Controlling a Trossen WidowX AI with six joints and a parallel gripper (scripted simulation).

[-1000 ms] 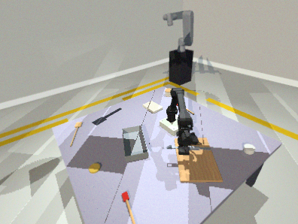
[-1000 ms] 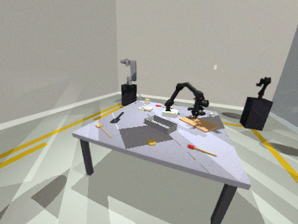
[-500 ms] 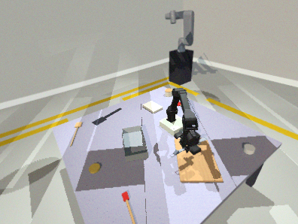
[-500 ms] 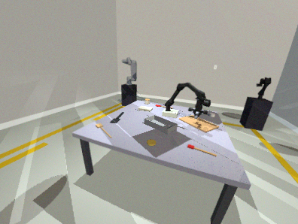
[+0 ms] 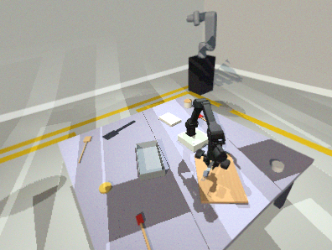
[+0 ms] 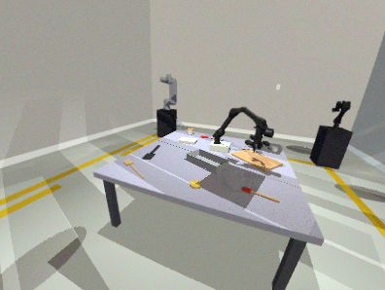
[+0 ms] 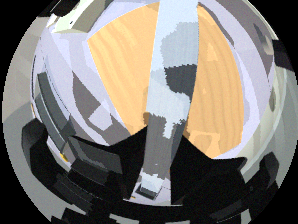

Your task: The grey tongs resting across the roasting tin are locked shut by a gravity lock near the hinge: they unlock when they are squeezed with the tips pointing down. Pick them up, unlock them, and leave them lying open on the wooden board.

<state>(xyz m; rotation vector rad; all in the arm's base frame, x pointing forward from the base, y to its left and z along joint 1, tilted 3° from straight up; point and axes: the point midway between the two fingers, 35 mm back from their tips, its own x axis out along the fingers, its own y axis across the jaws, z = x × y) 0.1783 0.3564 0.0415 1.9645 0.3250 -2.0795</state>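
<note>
Now: the wooden board 7 cm below my gripper tip, 4 cm behind it and 2 cm to the left of it. From my gripper tip the other things lie so: yellow disc (52 cm ahead, 34 cm to the right, 7 cm below); then white puck (36 cm behind, 20 cm to the left, 6 cm below); then roasting tin (35 cm to the right, 20 cm ahead, 5 cm below).
</note>
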